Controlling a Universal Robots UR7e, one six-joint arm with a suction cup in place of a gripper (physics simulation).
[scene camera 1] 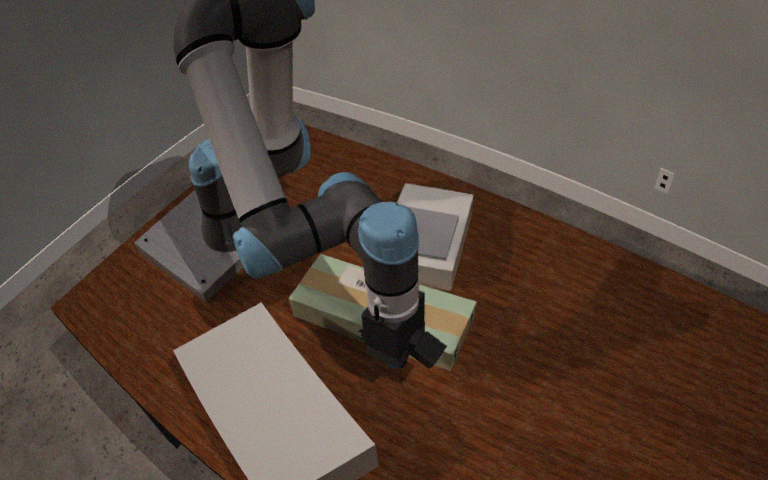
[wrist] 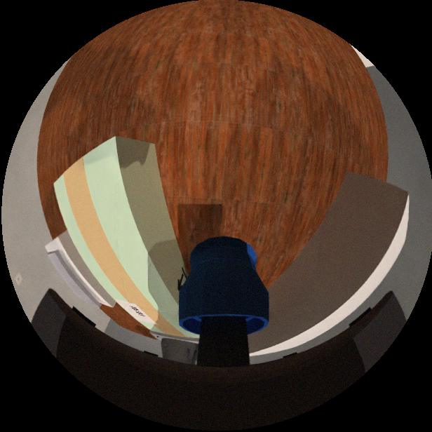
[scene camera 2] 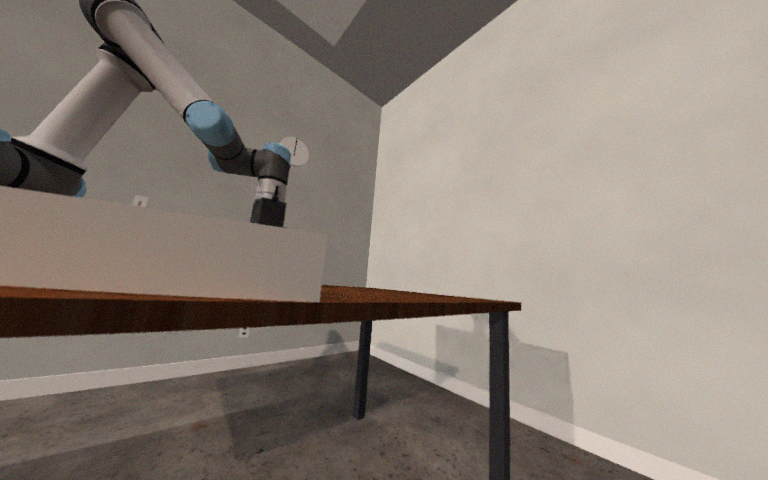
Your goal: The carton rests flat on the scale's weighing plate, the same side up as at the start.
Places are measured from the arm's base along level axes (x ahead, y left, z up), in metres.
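Pixels of known places: arm's base, origin of the base link: (scene camera 1: 232, 228).
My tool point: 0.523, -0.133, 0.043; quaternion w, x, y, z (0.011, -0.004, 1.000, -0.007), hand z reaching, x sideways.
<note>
Ahead of a thing's pixels: the offset from my tool point to its top centre, as dx, dy, dz. "spot": to the spot under its first point.
The green carton with an orange tape band @(spot: -0.206, +0.096, -0.019) (scene camera 1: 331, 285) (wrist: 120, 215) lies flat on the table in front of the scale, label side up. The white scale @(-0.128, +0.336, +0.002) (scene camera 1: 436, 196) (wrist: 90, 272) stands behind it, with its grey weighing plate @(-0.117, +0.297, +0.002) (scene camera 1: 440, 232) bare where it shows. My suction gripper (scene camera 1: 394, 365) (wrist: 223, 245) points down beside the carton's long front side, low over the table, and holds nothing. I cannot tell whether the cup touches the carton's side. The arm hides the middle of the carton in scene camera 1. In scene camera 2 the carton, the scale and the cup are hidden.
A large white box @(-0.140, -0.193, +0.023) (scene camera 1: 271, 396) (scene camera 2: 169, 249) (wrist: 325, 260) stands on the table on the other side of the gripper from the carton. The robot's grey base plate (scene camera 1: 181, 249) is at the table's left. The table's corner @(spot: +0.692, -0.383, -0.089) (scene camera 2: 509, 306) shows in scene camera 2.
</note>
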